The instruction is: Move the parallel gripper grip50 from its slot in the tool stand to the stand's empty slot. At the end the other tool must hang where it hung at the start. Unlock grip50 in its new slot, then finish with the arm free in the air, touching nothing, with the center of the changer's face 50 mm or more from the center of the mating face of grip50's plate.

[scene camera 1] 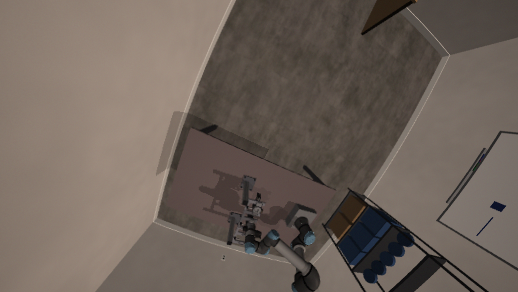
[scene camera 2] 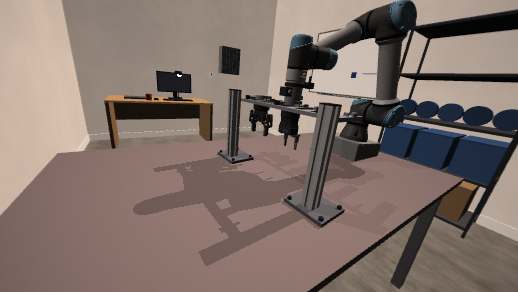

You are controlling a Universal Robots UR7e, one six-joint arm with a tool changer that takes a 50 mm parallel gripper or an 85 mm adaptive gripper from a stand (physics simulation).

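Pixels of known places: arm's base, origin of the base link: [scene camera 1: 300, 222] [scene camera 2: 352, 138].
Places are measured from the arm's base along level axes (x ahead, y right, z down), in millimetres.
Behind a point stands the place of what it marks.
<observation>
The tool stand [scene camera 1: 245, 194] @(y 173, x 723, z -144 mm) [scene camera 2: 322, 155] @(y -324, x 673, z -95 mm) has two grey posts and a rail between them. The parallel gripper grip50 [scene camera 2: 291, 142] @(y -89, x 553, z -48 mm) hangs upright below rail height, under the arm's wrist and changer, with its two fingers apart and nothing between them. The changer [scene camera 2: 294, 92] is above the rail, in line with grip50. The mating faces are too small to tell locked from unlocked, and I cannot tell whether grip50's plate rests in a slot. In scene camera 1 the wrist hides grip50. The adaptive gripper [scene camera 1: 256, 206] [scene camera 2: 261, 120] hangs from the rail near the far post.
The robot base [scene camera 1: 301, 215] @(y 81, x 48, z -3 mm) [scene camera 2: 356, 148] @(y -100, x 116, z 17 mm) stands on the table [scene camera 1: 192, 150] @(y 228, x 1290, z 89 mm) [scene camera 2: 90, 200] @(y -17, x 1207, z 90 mm) beside the stand. A rack with blue bins [scene camera 1: 360, 242] [scene camera 2: 435, 148] stands beyond the base. A desk with a monitor [scene camera 2: 174, 82] is at the back.
</observation>
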